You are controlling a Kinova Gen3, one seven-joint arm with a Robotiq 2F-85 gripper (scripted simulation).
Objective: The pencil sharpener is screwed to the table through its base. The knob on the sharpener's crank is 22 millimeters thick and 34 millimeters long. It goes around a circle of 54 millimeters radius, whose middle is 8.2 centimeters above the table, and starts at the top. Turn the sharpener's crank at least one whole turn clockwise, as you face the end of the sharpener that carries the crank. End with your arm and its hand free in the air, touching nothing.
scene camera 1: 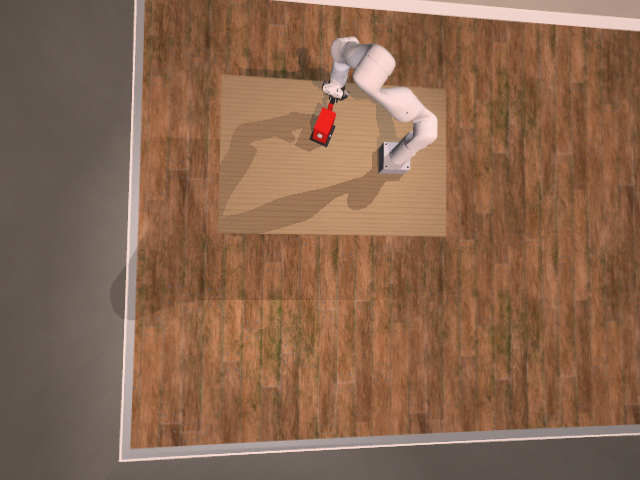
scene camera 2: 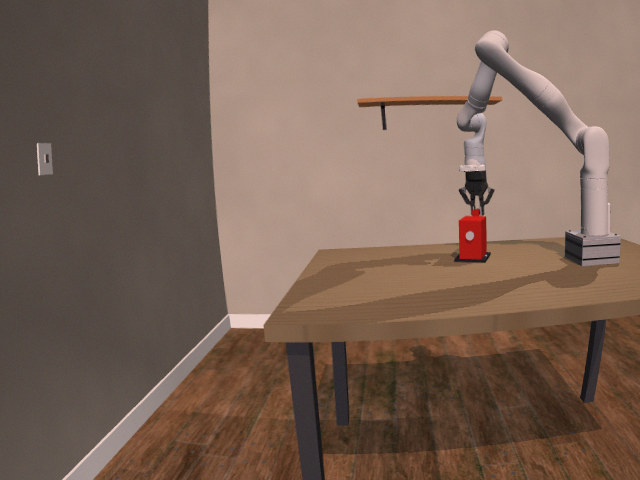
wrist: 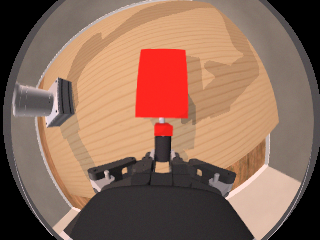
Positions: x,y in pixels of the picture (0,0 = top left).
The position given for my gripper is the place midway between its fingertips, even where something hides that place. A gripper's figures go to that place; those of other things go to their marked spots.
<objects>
My gripper [scene camera 2: 477,217] is 157 cm from the lens. A red pencil sharpener [scene camera 2: 470,250] is 142 cm from the lens.
</objects>
